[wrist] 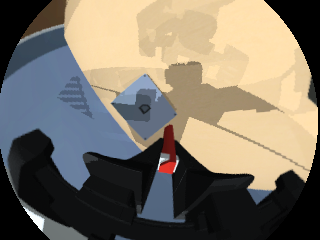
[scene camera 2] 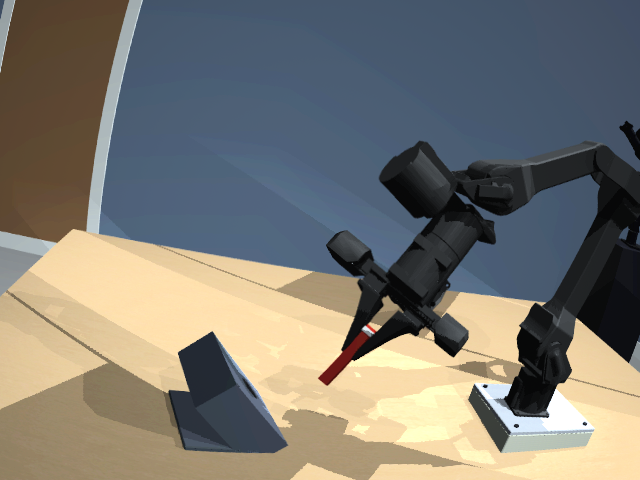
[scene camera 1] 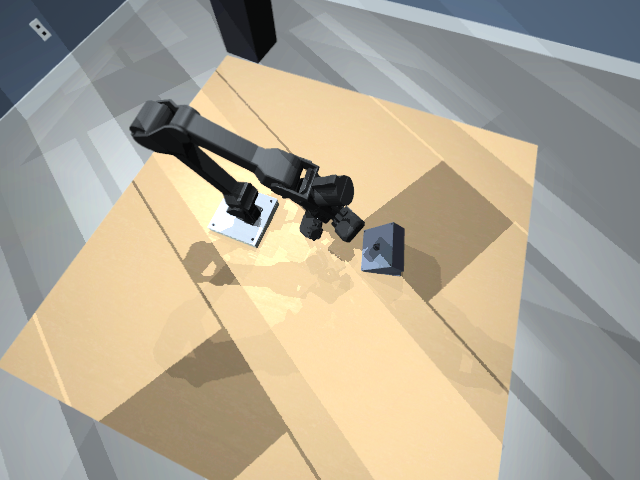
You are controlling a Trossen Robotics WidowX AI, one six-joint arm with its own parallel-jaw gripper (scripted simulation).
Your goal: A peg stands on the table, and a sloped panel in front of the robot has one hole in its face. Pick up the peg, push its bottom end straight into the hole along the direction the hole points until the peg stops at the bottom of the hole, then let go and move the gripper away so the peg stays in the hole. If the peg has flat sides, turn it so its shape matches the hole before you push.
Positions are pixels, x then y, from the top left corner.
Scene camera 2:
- gripper: 347, 355
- red peg: 338, 365, held by the gripper
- sloped panel: 244, 422
